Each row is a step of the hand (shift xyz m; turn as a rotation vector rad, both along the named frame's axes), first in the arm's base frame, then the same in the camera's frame.
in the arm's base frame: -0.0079 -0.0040 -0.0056 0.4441 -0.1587 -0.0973
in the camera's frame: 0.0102 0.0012 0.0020 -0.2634 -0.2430 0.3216
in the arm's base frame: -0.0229 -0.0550 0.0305 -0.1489 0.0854 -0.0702
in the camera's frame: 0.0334 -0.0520 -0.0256 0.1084 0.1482 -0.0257
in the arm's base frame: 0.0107 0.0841 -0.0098 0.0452 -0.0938 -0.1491
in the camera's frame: -0.0434 0.0734 -0.0038 0.0549 -0.0397 0.1687
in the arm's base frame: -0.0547 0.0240 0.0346 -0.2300 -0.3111 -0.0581
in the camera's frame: 0.0228 0.0253 -0.0600 0.3497 -0.1752 0.0076
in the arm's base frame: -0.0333 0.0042 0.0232 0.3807 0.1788 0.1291
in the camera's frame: 0.0179 0.0055 -0.0363 -0.4388 -0.0147 0.0279
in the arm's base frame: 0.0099 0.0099 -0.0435 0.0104 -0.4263 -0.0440
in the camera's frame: 0.0020 0.0219 0.0401 0.1979 -0.3574 0.1301
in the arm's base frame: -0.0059 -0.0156 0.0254 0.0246 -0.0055 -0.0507
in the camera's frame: 0.0034 -0.0213 -0.0215 -0.0008 0.0065 0.0562
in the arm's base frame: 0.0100 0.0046 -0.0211 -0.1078 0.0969 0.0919
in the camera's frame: -0.0032 0.0088 0.0219 0.0147 0.0840 -0.1489
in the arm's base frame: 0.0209 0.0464 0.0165 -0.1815 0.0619 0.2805
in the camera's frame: -0.0437 0.0274 -0.0141 0.0280 0.0060 -0.3386
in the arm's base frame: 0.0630 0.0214 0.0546 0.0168 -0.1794 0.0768
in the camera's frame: -0.0801 -0.0221 -0.0224 0.0409 -0.1903 -0.0218
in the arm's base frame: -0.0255 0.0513 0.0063 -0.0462 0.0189 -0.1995
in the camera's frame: -0.0041 0.0504 -0.0277 0.0968 0.1064 0.1469
